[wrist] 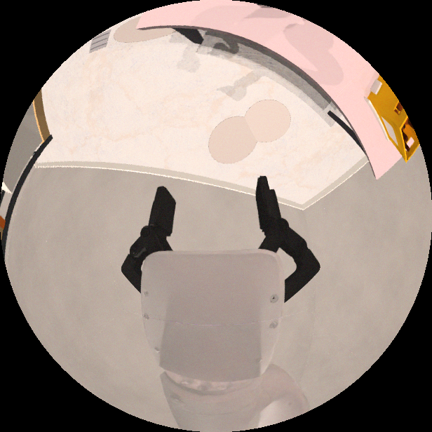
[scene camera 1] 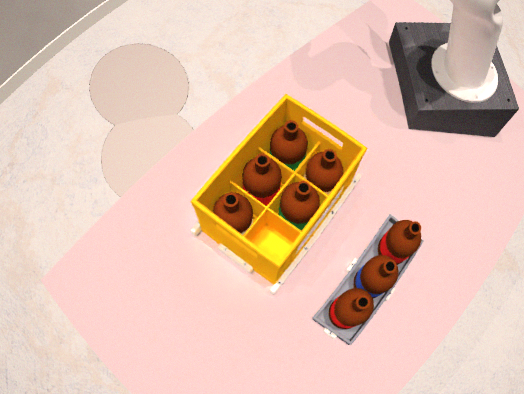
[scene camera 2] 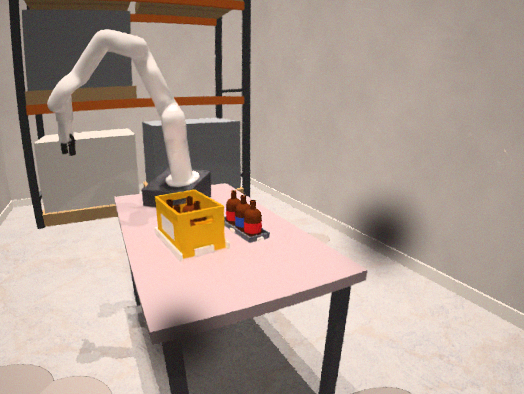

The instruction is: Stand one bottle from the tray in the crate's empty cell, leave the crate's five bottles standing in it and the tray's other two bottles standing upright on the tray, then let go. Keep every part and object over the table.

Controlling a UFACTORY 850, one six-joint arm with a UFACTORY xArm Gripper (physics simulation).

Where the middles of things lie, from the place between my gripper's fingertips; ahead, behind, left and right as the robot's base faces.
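I see the blue-labelled brown bottle point(scene camera 1: 380, 273), and it is well ahead of my hand, a long way to the left of it, and a good bit below it.
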